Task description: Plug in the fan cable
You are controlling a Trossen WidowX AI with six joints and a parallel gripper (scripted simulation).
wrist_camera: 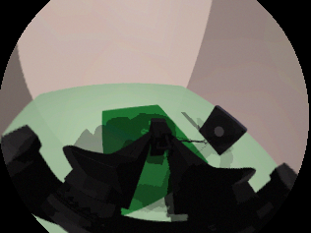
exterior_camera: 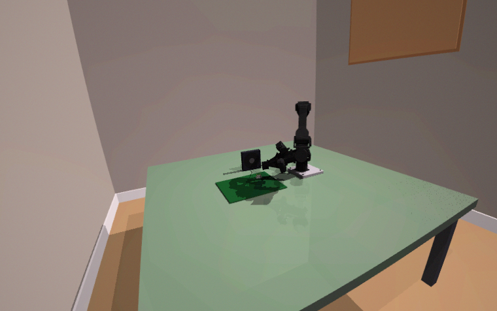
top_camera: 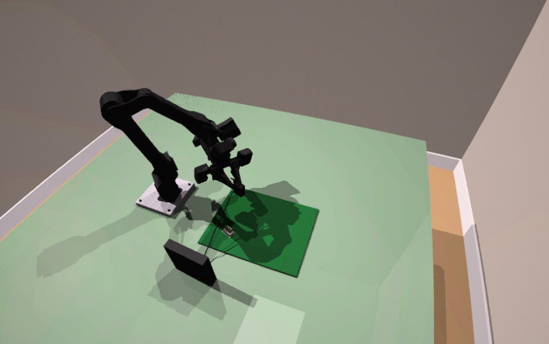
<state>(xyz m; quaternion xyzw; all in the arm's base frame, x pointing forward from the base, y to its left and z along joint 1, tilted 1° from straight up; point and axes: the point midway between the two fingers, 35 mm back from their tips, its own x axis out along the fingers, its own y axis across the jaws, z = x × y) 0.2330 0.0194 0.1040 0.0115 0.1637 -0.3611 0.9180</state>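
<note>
Right now my gripper tip is 8 cm short of the green board, 4 cm to the left of it and 13 cm above it. Also, from my gripper tip: black fan 6 cm behind, 23 cm to the right, 5 cm below; dark plug 1 cm below.
</note>
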